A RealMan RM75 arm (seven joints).
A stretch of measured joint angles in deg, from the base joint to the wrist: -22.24 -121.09 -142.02 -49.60 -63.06 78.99 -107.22; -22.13 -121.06 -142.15 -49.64 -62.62 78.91 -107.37; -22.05 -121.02 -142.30 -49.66 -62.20 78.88 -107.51; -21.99 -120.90 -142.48 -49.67 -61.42 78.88 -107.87; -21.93 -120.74 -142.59 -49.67 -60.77 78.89 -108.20; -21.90 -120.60 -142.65 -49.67 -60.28 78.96 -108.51; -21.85 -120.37 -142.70 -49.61 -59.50 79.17 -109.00; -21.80 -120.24 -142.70 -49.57 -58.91 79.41 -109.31; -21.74 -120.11 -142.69 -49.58 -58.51 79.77 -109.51
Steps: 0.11 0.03 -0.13 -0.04 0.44 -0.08 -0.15; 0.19 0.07 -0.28 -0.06 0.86 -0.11 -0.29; 0.25 0.19 -0.46 -0.07 1.64 -0.11 -0.65; 0.31 0.35 -0.57 -0.07 2.29 -0.10 -0.98; 0.34 0.49 -0.63 -0.07 2.78 -0.03 -1.29; 0.39 0.72 -0.68 -0.01 3.56 0.18 -1.78; 0.44 0.85 -0.68 0.03 4.15 0.42 -2.09; 0.50 0.98 -0.67 0.02 4.55 0.78 -2.29
